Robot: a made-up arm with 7 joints. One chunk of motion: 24 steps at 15 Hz.
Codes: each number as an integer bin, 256 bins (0 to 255) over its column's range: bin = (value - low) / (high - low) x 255, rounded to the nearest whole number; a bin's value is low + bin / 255 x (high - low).
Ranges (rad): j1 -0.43..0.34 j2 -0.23..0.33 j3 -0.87..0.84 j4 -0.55..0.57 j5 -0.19..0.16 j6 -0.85..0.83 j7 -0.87..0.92
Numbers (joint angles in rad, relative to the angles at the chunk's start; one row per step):
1: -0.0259 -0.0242 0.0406 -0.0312 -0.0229 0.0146 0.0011
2: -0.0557 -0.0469 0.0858 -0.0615 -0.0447 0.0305 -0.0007
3: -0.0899 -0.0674 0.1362 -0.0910 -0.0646 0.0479 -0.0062
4: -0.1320 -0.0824 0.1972 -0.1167 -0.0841 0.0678 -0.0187
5: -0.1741 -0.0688 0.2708 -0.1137 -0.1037 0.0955 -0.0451
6: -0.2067 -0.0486 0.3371 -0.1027 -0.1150 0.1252 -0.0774
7: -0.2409 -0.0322 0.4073 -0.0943 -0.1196 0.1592 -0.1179
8: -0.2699 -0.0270 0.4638 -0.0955 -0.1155 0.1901 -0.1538
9: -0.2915 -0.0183 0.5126 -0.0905 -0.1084 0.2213 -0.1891
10: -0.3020 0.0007 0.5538 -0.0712 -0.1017 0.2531 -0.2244
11: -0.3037 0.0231 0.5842 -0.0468 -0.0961 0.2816 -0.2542
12: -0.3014 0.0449 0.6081 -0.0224 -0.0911 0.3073 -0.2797
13: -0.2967 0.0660 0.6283 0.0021 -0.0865 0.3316 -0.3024
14: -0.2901 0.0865 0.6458 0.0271 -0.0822 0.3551 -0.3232
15: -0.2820 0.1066 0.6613 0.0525 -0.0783 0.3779 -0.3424
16: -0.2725 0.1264 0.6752 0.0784 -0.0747 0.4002 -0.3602
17: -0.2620 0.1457 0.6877 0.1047 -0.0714 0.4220 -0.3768
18: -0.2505 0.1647 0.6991 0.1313 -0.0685 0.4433 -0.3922
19: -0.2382 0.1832 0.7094 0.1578 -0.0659 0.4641 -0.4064
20: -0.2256 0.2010 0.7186 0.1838 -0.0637 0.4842 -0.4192
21: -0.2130 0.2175 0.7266 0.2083 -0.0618 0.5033 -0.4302
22: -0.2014 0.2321 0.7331 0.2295 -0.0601 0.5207 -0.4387
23: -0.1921 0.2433 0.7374 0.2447 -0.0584 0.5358 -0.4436
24: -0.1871 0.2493 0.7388 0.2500 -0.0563 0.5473 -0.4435
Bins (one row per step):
1: 134 94 136 118 122 131 124
2: 124 83 143 111 106 134 124
3: 113 74 150 105 91 136 123
4: 99 67 159 99 77 139 121
5: 85 73 170 99 63 144 118
6: 74 83 180 102 55 148 113
7: 63 90 190 104 51 153 107
8: 53 92 199 103 54 158 102
9: 46 96 206 105 59 163 97
10: 42 105 212 109 64 167 92
11: 42 115 217 115 68 172 88
12: 43 125 220 120 72 176 84
13: 44 135 223 126 75 179 81
14: 46 144 226 131 79 183 78
15: 49 153 228 137 81 186 75
16: 52 162 230 143 84 190 73
17: 56 171 232 149 86 193 70
18: 59 180 234 155 89 196 68
19: 64 188 236 161 90 199 66
20: 68 196 237 167 92 203 64
21: 72 204 238 173 93 205 63
22: 76 210 239 177 95 208 61
23: 79 216 240 181 96 210 61
24: 80 218 240 182 97 212 61

